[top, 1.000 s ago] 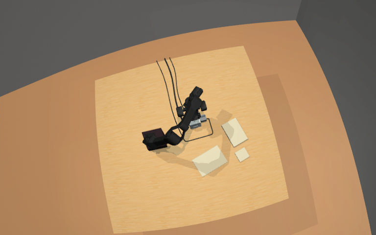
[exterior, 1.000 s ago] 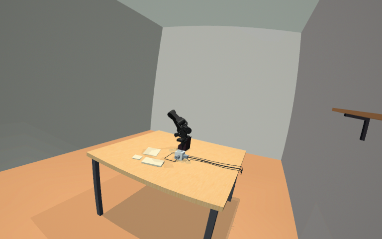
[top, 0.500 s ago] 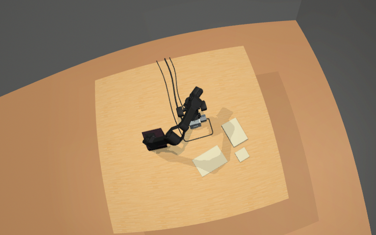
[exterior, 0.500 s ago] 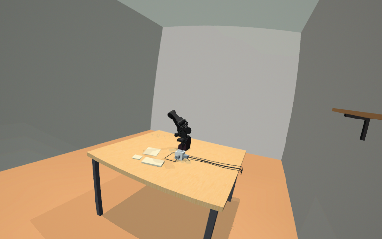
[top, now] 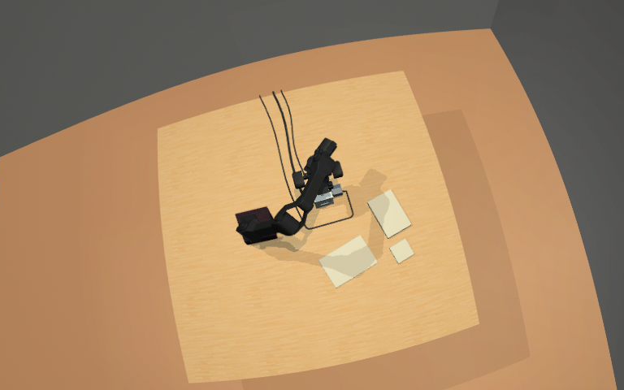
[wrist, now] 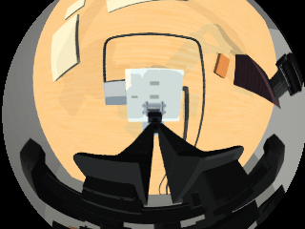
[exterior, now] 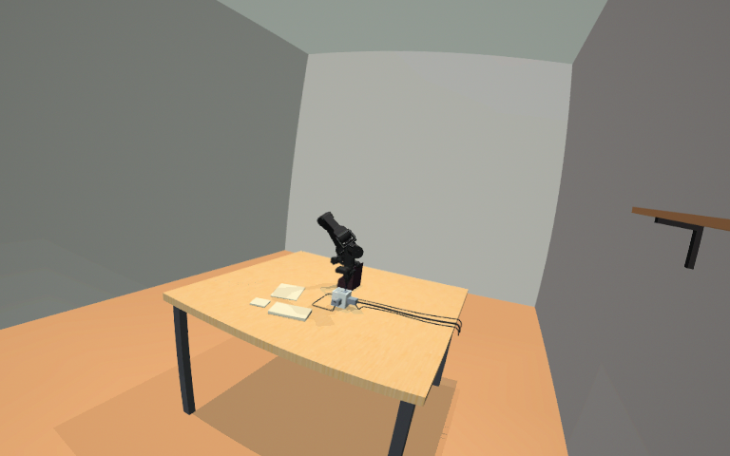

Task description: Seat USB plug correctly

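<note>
Now: the black USB plug 20 mm below my gripper tip. Round my gripper tip: orange block: 150 mm behind, 110 mm below, 100 mm to the right.
</note>
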